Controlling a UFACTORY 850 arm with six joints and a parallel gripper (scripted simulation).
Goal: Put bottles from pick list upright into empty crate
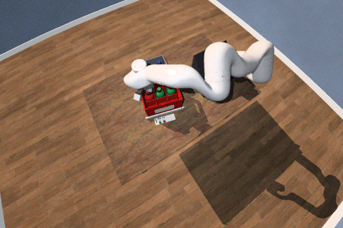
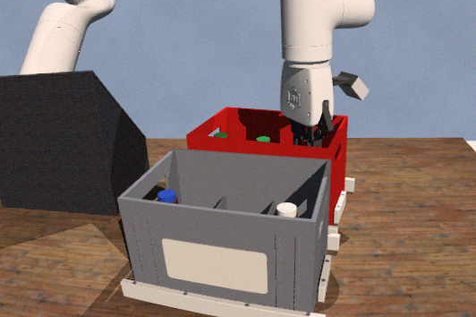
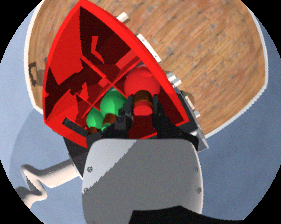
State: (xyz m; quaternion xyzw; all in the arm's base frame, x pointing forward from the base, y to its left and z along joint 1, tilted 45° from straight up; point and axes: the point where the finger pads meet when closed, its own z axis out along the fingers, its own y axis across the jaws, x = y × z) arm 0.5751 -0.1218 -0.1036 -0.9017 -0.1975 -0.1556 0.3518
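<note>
My gripper is now 7 cm above the red-capped bottle. From my hand the other things lie so: grey crate: 15 cm to the right, 13 cm behind, 8 cm below; then red crate: 8 cm to the left, 8 cm below, 6 cm behind; then green-capped bottle: 8 cm behind, 7 cm below, 4 cm to the left.
</note>
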